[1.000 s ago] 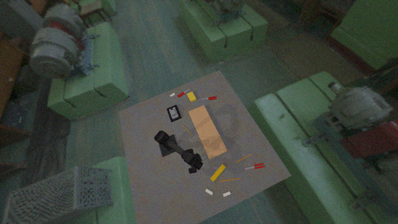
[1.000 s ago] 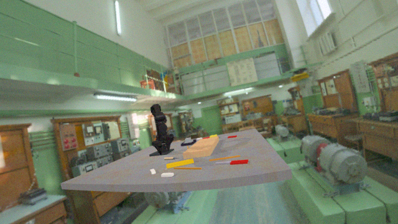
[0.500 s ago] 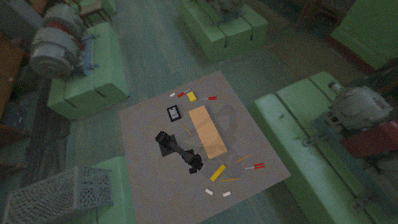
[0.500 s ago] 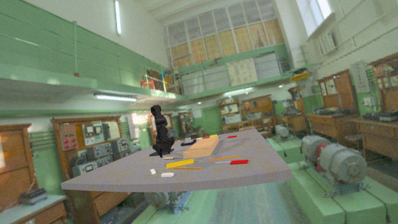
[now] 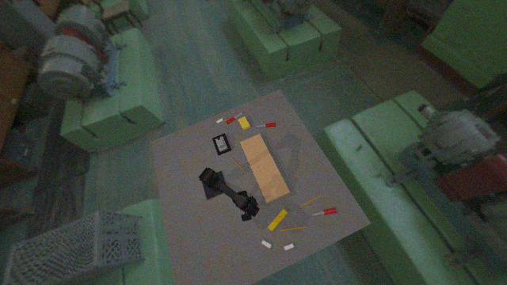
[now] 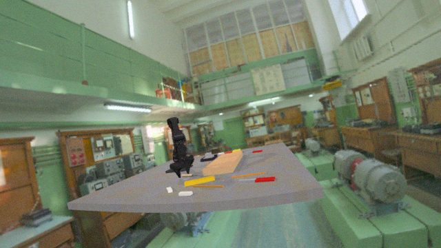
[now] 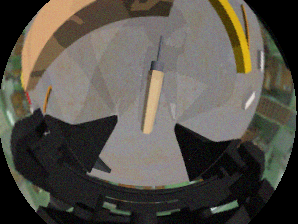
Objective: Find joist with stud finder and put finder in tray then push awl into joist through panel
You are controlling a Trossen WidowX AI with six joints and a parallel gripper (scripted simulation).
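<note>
Right now my gripper tip is 6 cm short of the awl and 1 cm to the left of it. From my gripper tip the other things lie so: yellow bar (17 cm ahead, 16 cm to the right); then stud finder (56 cm to the left, 4 cm above); then dark tray (55 cm to the left, 1 cm above).
</note>
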